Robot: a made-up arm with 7 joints. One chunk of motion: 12 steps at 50 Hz.
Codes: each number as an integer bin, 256 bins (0 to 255) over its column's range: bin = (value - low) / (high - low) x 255, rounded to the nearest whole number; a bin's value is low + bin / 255 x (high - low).
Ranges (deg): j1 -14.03..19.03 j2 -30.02..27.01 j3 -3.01..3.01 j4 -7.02..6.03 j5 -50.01..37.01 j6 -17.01..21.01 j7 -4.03..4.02
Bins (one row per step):
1: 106 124 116 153 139 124 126
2: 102 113 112 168 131 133 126
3: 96 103 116 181 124 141 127
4: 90 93 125 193 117 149 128
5: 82 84 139 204 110 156 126
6: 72 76 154 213 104 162 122
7: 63 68 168 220 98 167 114
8: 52 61 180 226 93 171 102
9: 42 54 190 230 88 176 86
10: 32 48 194 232 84 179 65
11: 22 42 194 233 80 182 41
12: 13 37 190 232 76 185 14
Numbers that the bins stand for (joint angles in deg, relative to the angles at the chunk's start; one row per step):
1: -0.29 -2.29 -0.27 0.81 -2.58 1.48 -0.05
2: -0.81 -4.75 -0.37 1.58 -5.31 2.82 -0.05
3: -1.58 -6.98 -0.27 2.24 -7.69 4.01 -0.02
4: -2.36 -9.22 -0.06 2.86 -10.08 5.21 0.01
5: -3.40 -11.23 0.27 3.42 -12.47 6.25 -0.05
6: -4.70 -13.02 0.63 3.88 -14.52 7.14 -0.18
7: -5.86 -14.81 0.96 4.24 -16.57 7.89 -0.43
8: -7.29 -16.38 1.24 4.55 -18.27 8.49 -0.81
9: -8.58 -17.94 1.48 4.75 -19.98 9.23 -1.32
10: -9.88 -19.28 1.57 4.85 -21.34 9.68 -1.98
11: -11.18 -20.63 1.57 4.90 -22.71 10.13 -2.74
12: -12.34 -21.75 1.48 4.85 -24.07 10.57 -3.59

